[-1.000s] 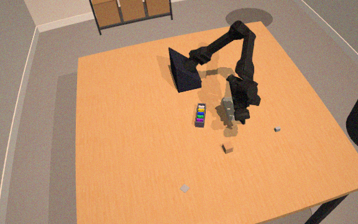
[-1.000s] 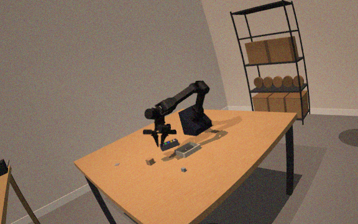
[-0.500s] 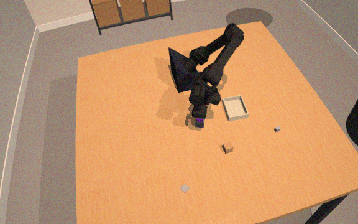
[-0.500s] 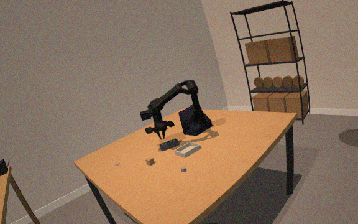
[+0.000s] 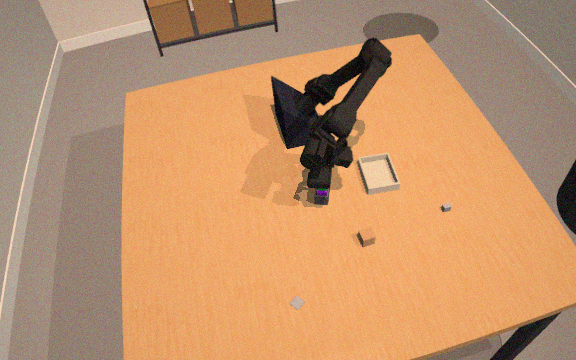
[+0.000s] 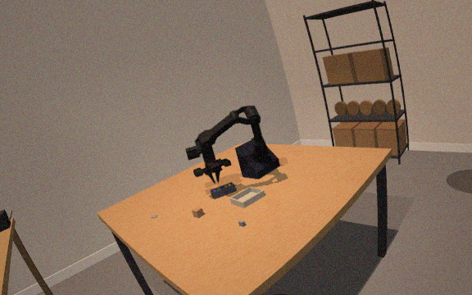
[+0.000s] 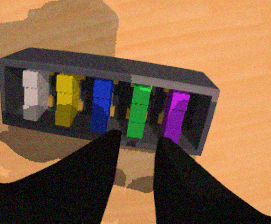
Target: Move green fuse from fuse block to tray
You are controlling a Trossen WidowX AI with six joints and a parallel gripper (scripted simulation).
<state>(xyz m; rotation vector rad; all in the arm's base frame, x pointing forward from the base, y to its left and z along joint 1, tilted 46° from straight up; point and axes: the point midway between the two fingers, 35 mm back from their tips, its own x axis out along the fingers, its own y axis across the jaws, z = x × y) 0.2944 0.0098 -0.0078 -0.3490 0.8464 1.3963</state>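
My gripper tip is 5 cm above the green fuse. From my gripper tip the other things lie so: purple fuse (2 cm ahead, 1 cm to the right, 5 cm below); then yellow fuse (4 cm behind, 1 cm to the left, 5 cm below); then blue fuse (2 cm behind, 1 cm to the left, 5 cm below).
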